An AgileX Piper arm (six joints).
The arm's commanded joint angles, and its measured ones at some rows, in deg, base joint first. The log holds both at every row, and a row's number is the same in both.
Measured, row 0:
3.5, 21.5, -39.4, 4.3, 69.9, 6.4
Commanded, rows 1 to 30:
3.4, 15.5, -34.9, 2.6, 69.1, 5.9
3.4, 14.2, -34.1, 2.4, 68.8, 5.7
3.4, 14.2, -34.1, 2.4, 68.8, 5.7
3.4, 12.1, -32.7, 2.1, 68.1, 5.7
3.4, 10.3, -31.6, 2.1, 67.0, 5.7
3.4, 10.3, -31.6, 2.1, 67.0, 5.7
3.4, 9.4, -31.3, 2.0, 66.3, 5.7
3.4, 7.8, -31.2, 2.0, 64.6, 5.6
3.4, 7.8, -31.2, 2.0, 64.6, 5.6
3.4, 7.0, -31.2, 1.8, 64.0, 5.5
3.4, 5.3, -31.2, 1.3, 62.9, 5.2
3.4, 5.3, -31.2, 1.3, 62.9, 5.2
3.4, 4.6, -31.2, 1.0, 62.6, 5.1
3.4, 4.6, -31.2, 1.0, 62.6, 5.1
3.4, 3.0, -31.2, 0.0, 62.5, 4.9
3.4, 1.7, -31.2, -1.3, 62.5, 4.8
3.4, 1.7, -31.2, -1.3, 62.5, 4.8
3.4, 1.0, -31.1, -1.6, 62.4, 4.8
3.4, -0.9, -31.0, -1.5, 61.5, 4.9
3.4, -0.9, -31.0, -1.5, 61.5, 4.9
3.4, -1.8, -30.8, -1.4, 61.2, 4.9
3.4, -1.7, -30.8, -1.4, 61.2, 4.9
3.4, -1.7, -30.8, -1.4, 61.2, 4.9
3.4, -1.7, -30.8, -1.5, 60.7, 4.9
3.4, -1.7, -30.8, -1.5, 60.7, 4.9
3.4, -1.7, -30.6, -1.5, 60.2, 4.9
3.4, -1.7, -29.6, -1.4, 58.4, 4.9
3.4, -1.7, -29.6, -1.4, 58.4, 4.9
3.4, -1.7, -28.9, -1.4, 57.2, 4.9
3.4, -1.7, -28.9, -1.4, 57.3, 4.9
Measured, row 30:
3.5, -0.3, -29.3, -1.1, 59.0, 5.3
